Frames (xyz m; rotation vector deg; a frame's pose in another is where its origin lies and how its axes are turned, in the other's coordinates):
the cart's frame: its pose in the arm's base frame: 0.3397 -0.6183 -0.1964 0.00 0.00 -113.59
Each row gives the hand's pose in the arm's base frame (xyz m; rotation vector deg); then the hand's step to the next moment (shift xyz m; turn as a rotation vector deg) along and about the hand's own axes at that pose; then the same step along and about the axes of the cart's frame.
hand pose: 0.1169 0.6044 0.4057 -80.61 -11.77 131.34
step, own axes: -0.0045 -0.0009 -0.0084 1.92 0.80 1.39
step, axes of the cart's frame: -0.0019 0.0094 0.0000 0.63 -2.12 -1.18
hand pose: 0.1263 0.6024 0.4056 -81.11 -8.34 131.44
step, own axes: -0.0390 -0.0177 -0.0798 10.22 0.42 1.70
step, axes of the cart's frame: -0.0256 0.0869 0.0001 -1.58 -6.69 -7.77
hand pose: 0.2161 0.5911 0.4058 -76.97 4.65 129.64
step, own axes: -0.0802 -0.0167 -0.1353 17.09 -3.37 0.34
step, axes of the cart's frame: -0.0068 0.1580 0.0014 -6.74 -8.78 -13.45
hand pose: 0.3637 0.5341 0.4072 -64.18 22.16 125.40
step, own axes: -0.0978 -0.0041 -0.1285 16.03 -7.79 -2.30
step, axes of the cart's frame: 0.0452 0.1550 0.0026 -10.13 -4.81 -14.04
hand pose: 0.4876 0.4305 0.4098 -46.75 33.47 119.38
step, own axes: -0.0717 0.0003 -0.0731 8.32 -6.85 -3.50
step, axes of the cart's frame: 0.0535 0.0873 0.0015 -6.60 0.28 -9.21
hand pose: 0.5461 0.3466 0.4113 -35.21 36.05 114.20
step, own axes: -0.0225 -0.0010 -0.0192 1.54 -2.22 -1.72
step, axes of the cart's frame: 0.0182 0.0234 0.0000 -1.38 1.09 -2.68
